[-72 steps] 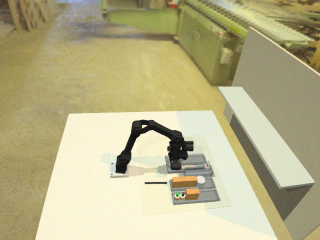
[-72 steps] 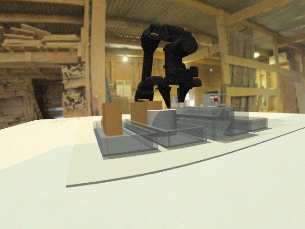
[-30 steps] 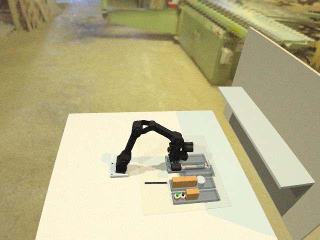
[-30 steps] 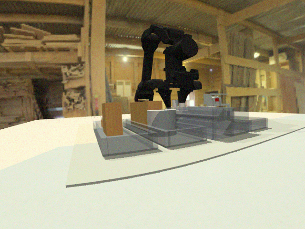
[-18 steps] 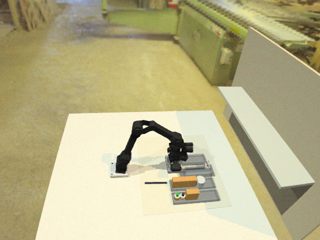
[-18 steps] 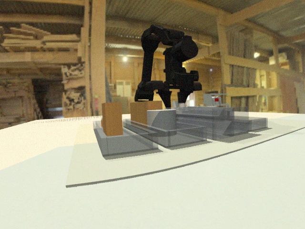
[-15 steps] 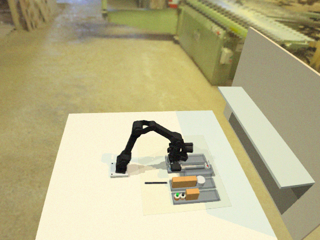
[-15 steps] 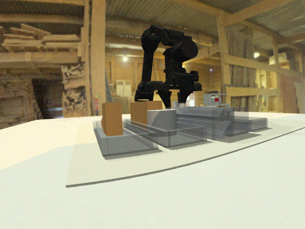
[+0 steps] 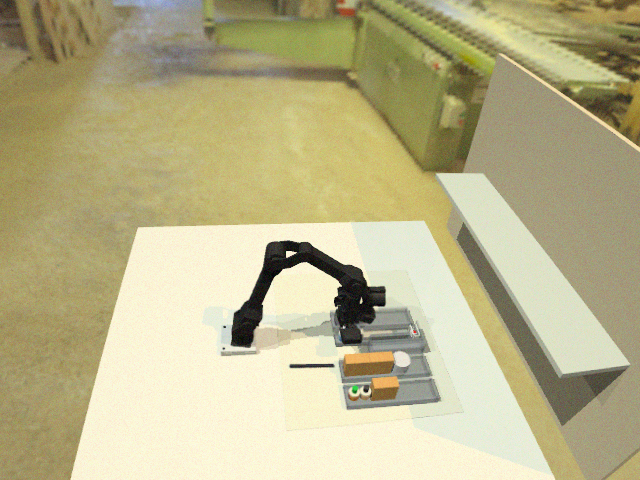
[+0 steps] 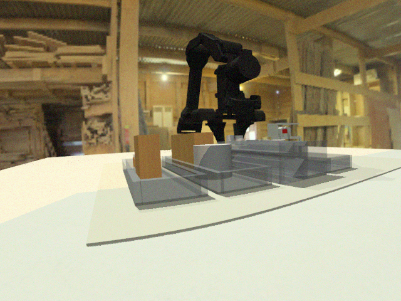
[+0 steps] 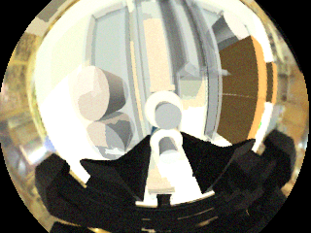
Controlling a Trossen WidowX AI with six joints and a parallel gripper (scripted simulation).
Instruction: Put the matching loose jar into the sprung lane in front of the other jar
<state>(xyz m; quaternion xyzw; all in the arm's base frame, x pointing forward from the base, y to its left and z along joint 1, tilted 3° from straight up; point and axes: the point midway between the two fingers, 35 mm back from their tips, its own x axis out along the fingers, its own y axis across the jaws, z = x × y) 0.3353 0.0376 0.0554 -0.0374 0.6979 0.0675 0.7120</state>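
My gripper tip is now 11 cm to the left of the black bar, 10 cm past it and 2 cm above it. Round my gripper tip: red mark 23 cm ahead, 4 cm above; then green-lidded jar 22 cm to the right, 3 cm ahead; then sprung lane 14 cm ahead, 1 cm below.
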